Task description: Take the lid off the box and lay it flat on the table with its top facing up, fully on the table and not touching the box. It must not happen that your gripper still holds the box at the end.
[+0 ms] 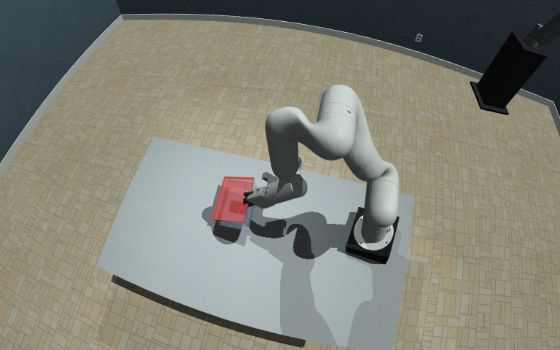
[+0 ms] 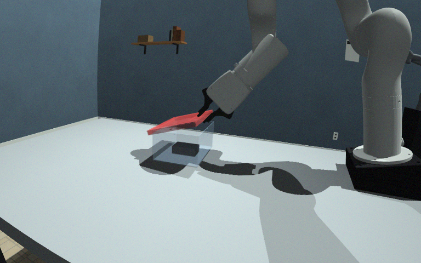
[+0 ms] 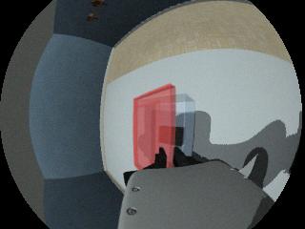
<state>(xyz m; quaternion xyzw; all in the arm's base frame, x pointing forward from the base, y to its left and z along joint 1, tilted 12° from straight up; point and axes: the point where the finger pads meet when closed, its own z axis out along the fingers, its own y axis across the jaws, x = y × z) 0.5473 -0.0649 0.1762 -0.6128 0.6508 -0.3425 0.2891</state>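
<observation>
The red lid is 80 mm ahead of my hand, 20 mm to the right of it and 30 mm below it. Also, from my hand: box (70 mm ahead, 20 mm to the right, 90 mm below).
</observation>
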